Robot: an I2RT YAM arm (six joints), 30 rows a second.
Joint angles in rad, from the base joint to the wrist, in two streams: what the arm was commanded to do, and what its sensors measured. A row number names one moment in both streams.
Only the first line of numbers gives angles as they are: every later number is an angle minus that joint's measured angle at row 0.
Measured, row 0:
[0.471 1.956 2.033 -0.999 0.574 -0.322]
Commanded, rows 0 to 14:
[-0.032 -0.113 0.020 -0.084 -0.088 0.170]
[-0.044 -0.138 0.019 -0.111 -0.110 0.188]
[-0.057 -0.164 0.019 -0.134 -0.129 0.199]
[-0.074 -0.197 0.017 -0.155 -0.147 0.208]
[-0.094 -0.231 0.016 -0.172 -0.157 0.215]
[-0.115 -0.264 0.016 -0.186 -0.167 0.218]
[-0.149 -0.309 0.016 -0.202 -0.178 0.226]
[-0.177 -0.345 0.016 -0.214 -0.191 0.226]
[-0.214 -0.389 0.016 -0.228 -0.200 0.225]
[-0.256 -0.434 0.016 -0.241 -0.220 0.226]
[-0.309 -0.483 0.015 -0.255 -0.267 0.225]
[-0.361 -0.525 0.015 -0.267 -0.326 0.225]
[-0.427 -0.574 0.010 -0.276 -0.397 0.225]
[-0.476 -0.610 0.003 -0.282 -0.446 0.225]
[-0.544 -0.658 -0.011 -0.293 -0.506 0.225]
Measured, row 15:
[-0.454 -0.571 0.000 -0.276 -0.324 0.204]
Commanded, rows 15 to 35:
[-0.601 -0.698 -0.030 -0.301 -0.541 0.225]
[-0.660 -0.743 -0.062 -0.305 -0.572 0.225]
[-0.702 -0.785 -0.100 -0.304 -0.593 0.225]
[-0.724 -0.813 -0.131 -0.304 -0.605 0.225]
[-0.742 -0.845 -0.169 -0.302 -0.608 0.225]
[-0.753 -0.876 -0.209 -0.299 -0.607 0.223]
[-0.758 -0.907 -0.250 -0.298 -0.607 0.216]
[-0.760 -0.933 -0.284 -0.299 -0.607 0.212]
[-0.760 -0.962 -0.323 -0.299 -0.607 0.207]
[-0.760 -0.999 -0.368 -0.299 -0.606 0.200]
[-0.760 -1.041 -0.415 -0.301 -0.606 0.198]
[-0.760 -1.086 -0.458 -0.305 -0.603 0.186]
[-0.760 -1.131 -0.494 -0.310 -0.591 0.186]
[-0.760 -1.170 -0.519 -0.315 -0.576 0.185]
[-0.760 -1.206 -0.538 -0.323 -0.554 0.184]
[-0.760 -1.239 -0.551 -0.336 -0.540 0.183]
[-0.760 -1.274 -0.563 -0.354 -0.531 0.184]
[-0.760 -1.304 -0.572 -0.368 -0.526 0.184]
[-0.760 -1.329 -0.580 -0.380 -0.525 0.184]
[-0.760 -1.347 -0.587 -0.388 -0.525 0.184]
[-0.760 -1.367 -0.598 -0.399 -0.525 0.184]
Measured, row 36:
[-0.755 -1.339 -0.570 -0.389 -0.544 0.191]
